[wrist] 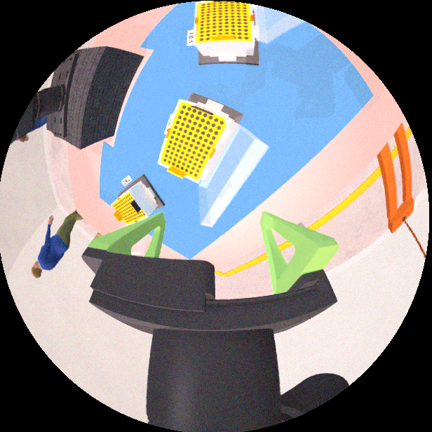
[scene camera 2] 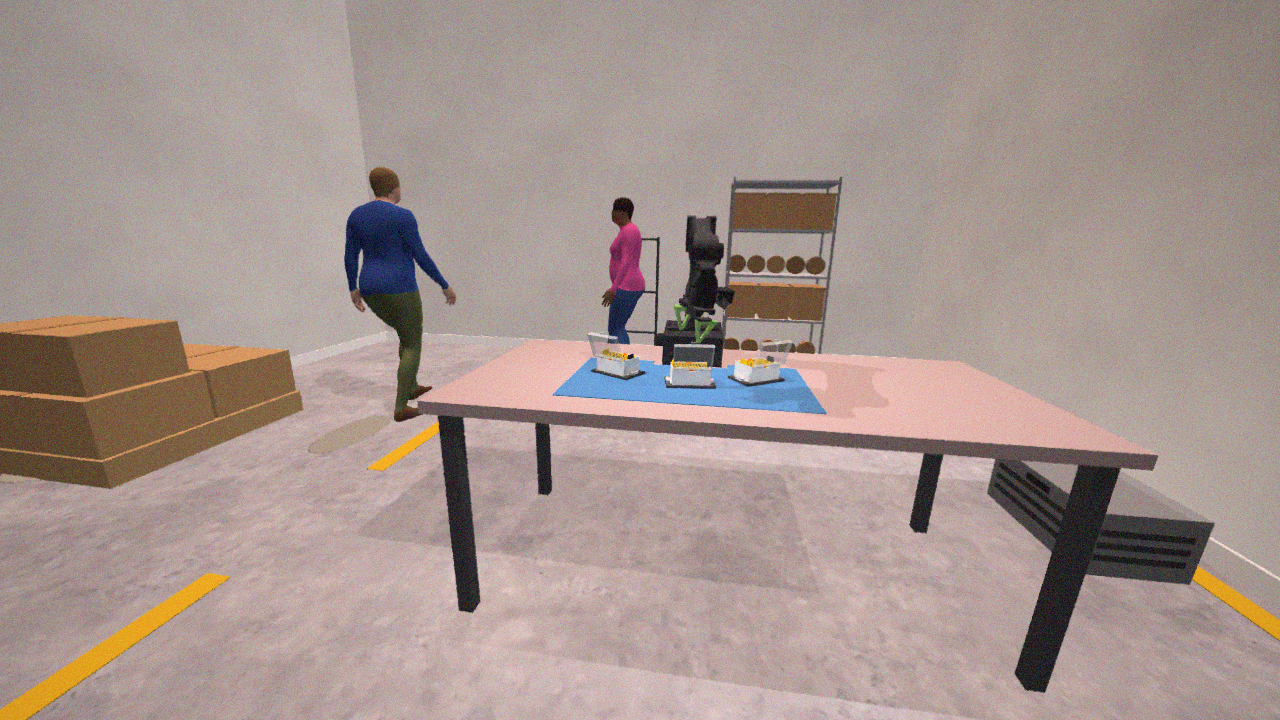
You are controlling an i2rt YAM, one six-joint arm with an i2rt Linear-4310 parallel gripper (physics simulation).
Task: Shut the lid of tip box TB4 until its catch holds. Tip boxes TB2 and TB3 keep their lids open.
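Places are measured from the arm's base along level axes (x right, y ahead, z up), in millimetres.
Pixels of known places: gripper, fingertip midpoint: (scene camera 2: 689,336); arm's base, origin of the base link: (scene camera 2: 692,328).
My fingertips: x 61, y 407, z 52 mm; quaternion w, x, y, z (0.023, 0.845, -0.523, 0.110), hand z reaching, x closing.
Note:
For each thing: its top centre in the pictures, then the offset to it from my fingertips. "spot": a spot on its surface instead. Level surfaces: height alone.
- Tip box TB4, middle of its top: (scene camera 2: 689,362) dx -16, dy -89, dz -106 mm
- blue mat, its level: dz -172 mm
- TB3, middle of its top: (scene camera 2: 755,359) dx -242, dy -140, dz -106 mm
- TB2, surface spot: (scene camera 2: 618,361) spot: dx +214, dy -105, dz -109 mm
- pink table, its level: dz -175 mm
Tip box TB4 (scene camera 2: 690,373) (wrist: 194,141), white with a yellow perforated rack, stands between the other two on the blue mat (scene camera 2: 608,390) (wrist: 165,75). Its clear lid (scene camera 2: 694,353) (wrist: 232,175) is open, tilted up from the box's edge. TB3 (scene camera 2: 757,370) (wrist: 225,25), at the top of the wrist view, has its clear lid (scene camera 2: 776,351) (wrist: 280,22) open. TB2 (scene camera 2: 617,363) (wrist: 131,206) is at the wrist view's lower left; its lid (scene camera 2: 604,343) stands open in the scene view. My gripper (scene camera 2: 692,331) (wrist: 212,216) is open and empty, above the table on the robot's side of TB4.
The boxes and mat are on the pink table (scene camera 2: 939,402). The robot's dark base (scene camera 2: 687,343) (wrist: 95,100) stands behind the table in the scene view. A person in blue (scene camera 2: 384,246) (wrist: 52,252) is on the left, one in pink (scene camera 2: 626,259) behind the table. A shelf rack (scene camera 2: 787,184) stands at the back.

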